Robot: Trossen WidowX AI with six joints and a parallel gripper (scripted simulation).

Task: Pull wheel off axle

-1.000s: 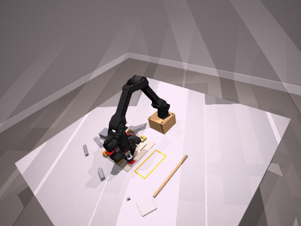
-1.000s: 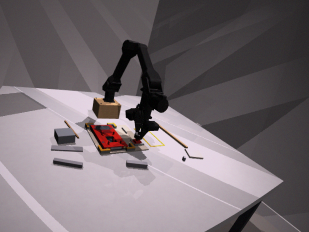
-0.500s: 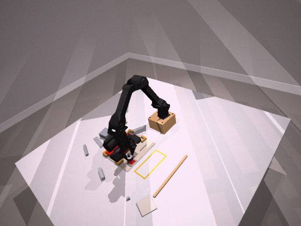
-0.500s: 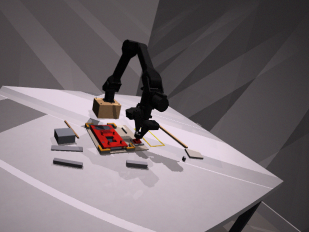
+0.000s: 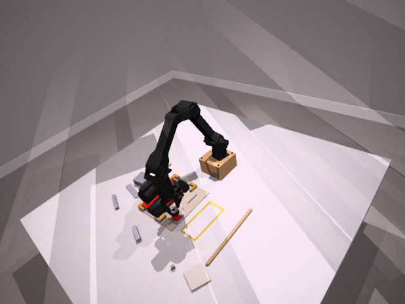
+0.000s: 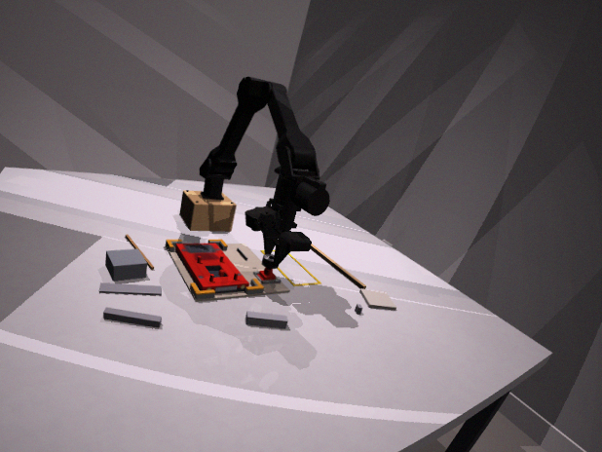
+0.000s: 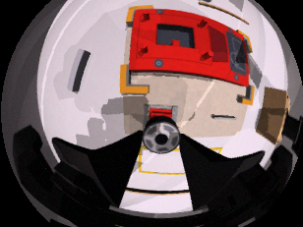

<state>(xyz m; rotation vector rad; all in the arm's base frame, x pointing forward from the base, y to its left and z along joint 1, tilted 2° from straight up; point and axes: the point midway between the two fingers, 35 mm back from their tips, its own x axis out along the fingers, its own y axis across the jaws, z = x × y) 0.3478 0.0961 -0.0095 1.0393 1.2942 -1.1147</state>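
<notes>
Now: gripper tip 2 cm above the axle. From my gripper tip the other things lie so: small cube 18 cm to the left, 14 cm ahead, 4 cm below; then long wooden stick 23 cm to the left, 11 cm behind, 5 cm below; then wheel right at my gripper tip.
</notes>
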